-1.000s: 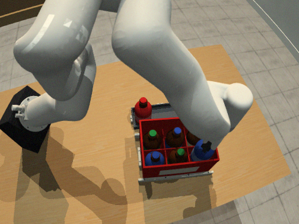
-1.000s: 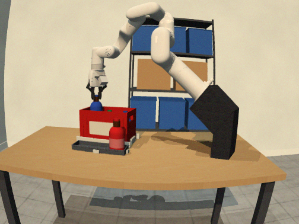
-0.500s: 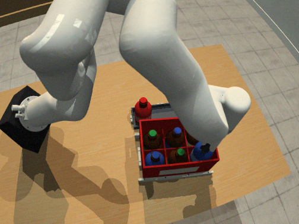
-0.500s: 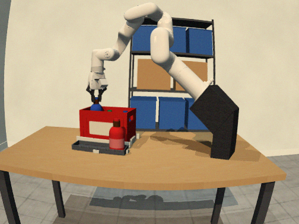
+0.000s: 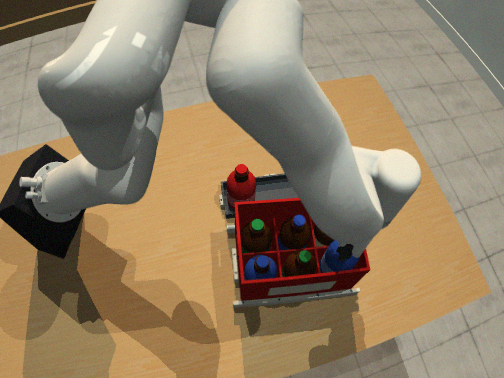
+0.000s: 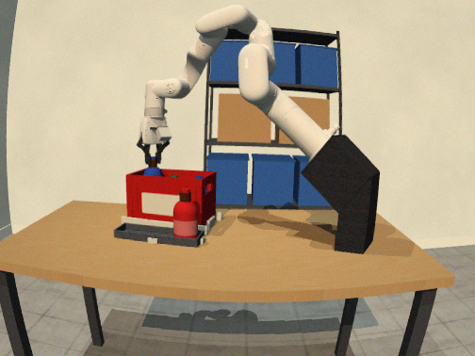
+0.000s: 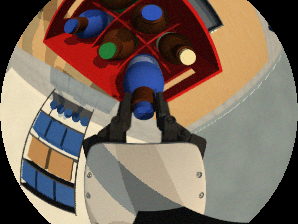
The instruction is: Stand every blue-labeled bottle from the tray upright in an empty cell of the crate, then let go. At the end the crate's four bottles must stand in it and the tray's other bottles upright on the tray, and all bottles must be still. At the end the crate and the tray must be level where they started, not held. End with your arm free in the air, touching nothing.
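The red crate is 130 mm below my hand, 70 mm to the left of it and 60 mm behind it. Also, from my hand: red-labeled bottle 290 mm to the left, 130 mm below, 100 mm behind; then dark tray 260 mm to the left, 210 mm below, 10 mm behind.
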